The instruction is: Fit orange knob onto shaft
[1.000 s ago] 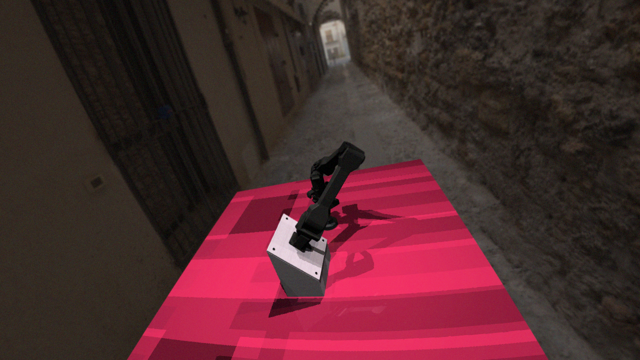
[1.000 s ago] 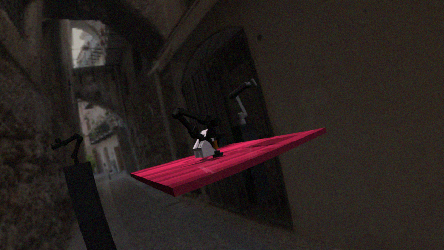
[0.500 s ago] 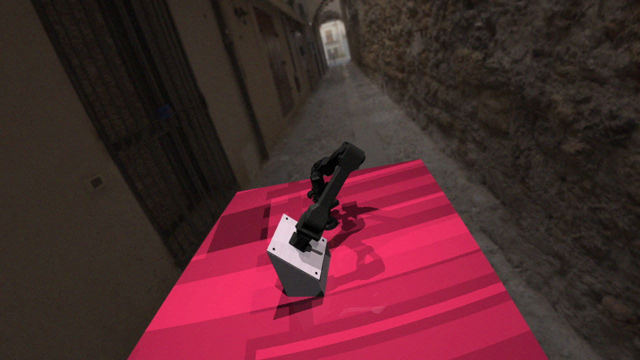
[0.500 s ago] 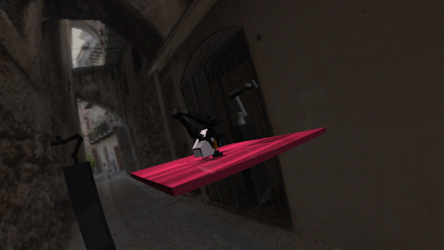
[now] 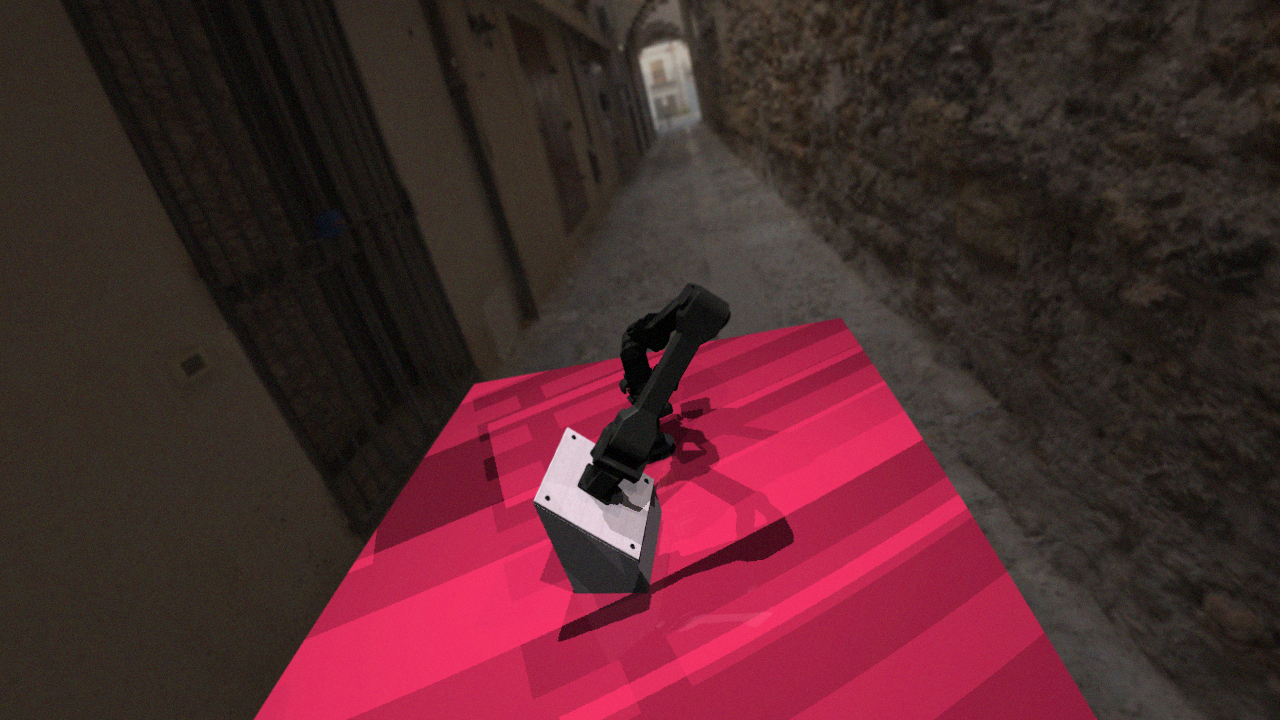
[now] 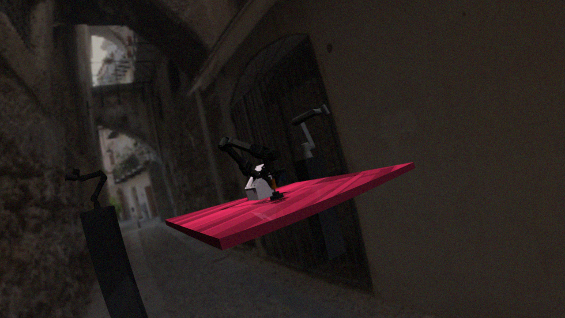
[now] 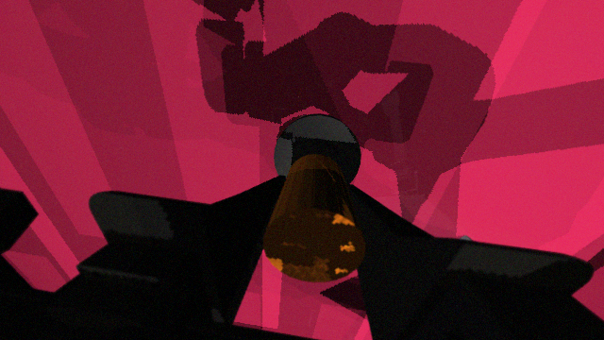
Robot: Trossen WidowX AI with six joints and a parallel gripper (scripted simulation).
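Right now my gripper tip is 3 cm below the orange knob. The rest, counted from my gripper tip: dark round pedestal (4 cm below).
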